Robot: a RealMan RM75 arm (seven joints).
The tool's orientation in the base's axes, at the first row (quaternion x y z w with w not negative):
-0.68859 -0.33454 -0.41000 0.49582
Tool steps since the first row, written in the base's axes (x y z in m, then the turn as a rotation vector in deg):
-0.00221 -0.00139 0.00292 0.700 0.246 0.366
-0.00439 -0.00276 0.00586 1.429 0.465 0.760
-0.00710 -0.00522 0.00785 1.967 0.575 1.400
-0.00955 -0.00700 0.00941 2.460 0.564 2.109
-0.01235 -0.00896 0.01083 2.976 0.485 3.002
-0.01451 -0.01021 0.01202 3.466 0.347 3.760
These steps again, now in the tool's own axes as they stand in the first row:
0.00157 -0.00271 -0.00235 0.649 0.388 0.335
0.00317 -0.00542 -0.00467 1.335 0.797 0.647
0.00363 -0.00788 -0.00800 2.151 0.970 0.767
0.00385 -0.01014 -0.01054 3.003 1.112 0.750
0.00379 -0.01259 -0.01332 4.027 1.217 0.641
0.00384 -0.01459 -0.01522 4.914 1.371 0.492

